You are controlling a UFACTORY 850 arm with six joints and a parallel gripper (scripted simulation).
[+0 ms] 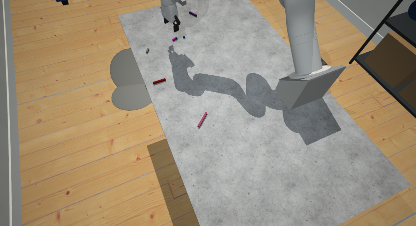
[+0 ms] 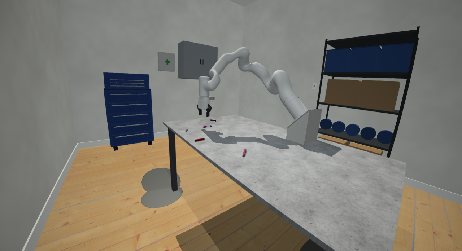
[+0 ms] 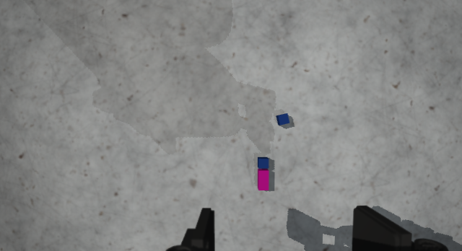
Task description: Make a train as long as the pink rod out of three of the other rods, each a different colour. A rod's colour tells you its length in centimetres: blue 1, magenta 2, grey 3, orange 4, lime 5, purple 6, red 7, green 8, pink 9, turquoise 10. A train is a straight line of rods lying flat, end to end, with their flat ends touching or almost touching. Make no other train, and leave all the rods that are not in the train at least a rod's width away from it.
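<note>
My hand is 23 cm past the purple rod, 16 cm to the left of it and 11 cm above it. From my hand the other things lie so: magenta rod (1 cm behind, 11 cm below); then grey rod (17 cm ahead, 1 cm to the left, 11 cm below); then red rod (21 cm ahead, 25 cm to the left, 11 cm below).
</note>
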